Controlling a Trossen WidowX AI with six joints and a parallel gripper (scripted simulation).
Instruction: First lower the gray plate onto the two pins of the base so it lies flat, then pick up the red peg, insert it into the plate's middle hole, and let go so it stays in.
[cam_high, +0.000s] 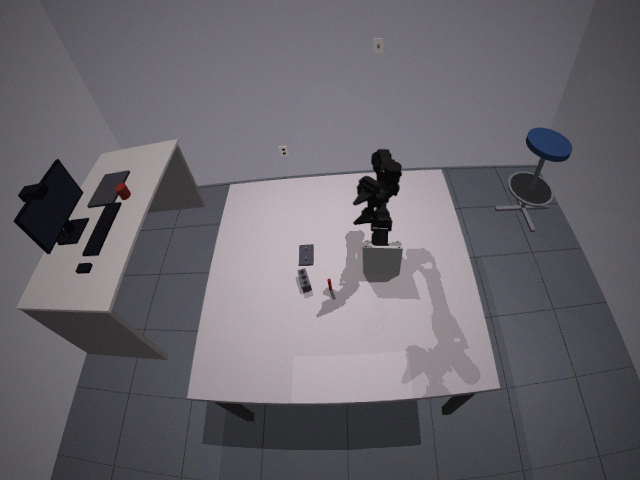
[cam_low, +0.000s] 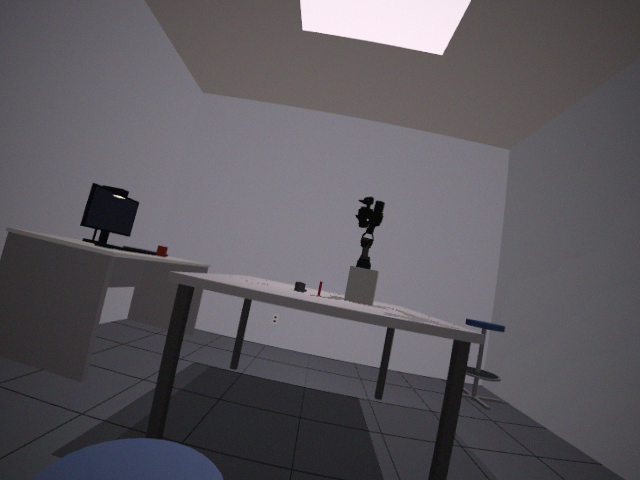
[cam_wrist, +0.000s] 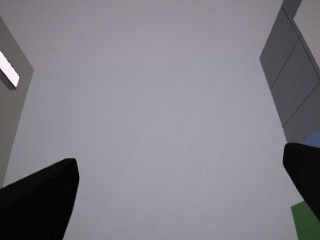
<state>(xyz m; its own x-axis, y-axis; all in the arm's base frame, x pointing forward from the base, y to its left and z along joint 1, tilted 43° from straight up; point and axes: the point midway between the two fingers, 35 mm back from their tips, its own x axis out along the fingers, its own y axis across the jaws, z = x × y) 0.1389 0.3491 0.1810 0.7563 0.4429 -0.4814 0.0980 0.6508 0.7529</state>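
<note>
Right now my gripper tip is 500 mm above the gray plate, 240 mm short of it and 80 mm to the left of it. Also, from my gripper tip: red peg 500 mm below, 120 mm ahead, 40 mm to the right.
</note>
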